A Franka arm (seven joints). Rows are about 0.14 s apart.
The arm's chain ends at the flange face. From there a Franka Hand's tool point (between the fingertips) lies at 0.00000 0.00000 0.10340 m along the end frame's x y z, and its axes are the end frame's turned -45 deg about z.
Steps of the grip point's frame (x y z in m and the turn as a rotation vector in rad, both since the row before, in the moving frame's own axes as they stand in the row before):
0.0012, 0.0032, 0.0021, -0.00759, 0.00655, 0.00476
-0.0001, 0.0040, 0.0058, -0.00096, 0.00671, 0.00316
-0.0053, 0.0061, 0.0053, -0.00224, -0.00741, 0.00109
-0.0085, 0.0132, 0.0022, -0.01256, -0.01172, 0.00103
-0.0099, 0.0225, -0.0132, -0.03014, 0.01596, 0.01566
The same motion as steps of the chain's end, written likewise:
0.0021, 0.0013, 0.0021, -0.00074, 0.01000, 0.00476
0.0022, 0.0033, 0.0058, 0.00407, 0.00542, 0.00316
0.0009, 0.0074, 0.0053, -0.00682, -0.00366, 0.00109
0.0033, 0.0136, 0.0022, -0.01717, 0.00059, 0.00103
0.0055, 0.0218, -0.0131, -0.01003, 0.03260, 0.01566

